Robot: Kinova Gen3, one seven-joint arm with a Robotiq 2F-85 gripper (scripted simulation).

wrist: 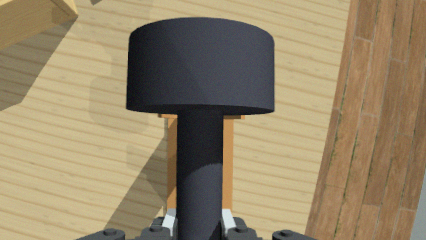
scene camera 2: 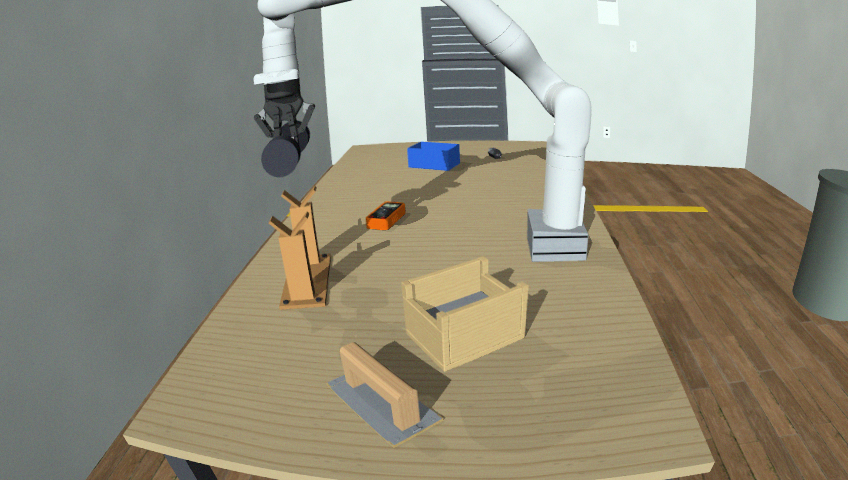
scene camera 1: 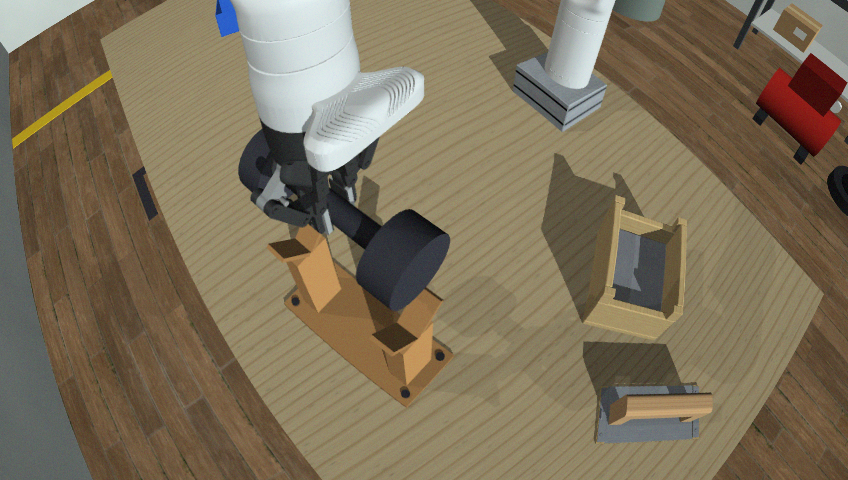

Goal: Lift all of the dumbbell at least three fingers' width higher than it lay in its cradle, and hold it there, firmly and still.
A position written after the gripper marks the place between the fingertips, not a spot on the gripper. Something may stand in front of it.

Note:
In view: the gripper (scene camera 1: 334,217), a dark grey dumbbell (scene camera 1: 397,264), a wooden crate (scene camera 2: 476,314) and an orange wooden cradle (scene camera 1: 345,317).
The dark grey dumbbell is seen too in the wrist view (wrist: 201,69) and in scene camera 2 (scene camera 2: 281,155). The gripper shows as well in scene camera 2 (scene camera 2: 288,154). The orange wooden cradle shows as well in the wrist view (wrist: 228,126) and in scene camera 2 (scene camera 2: 296,245).

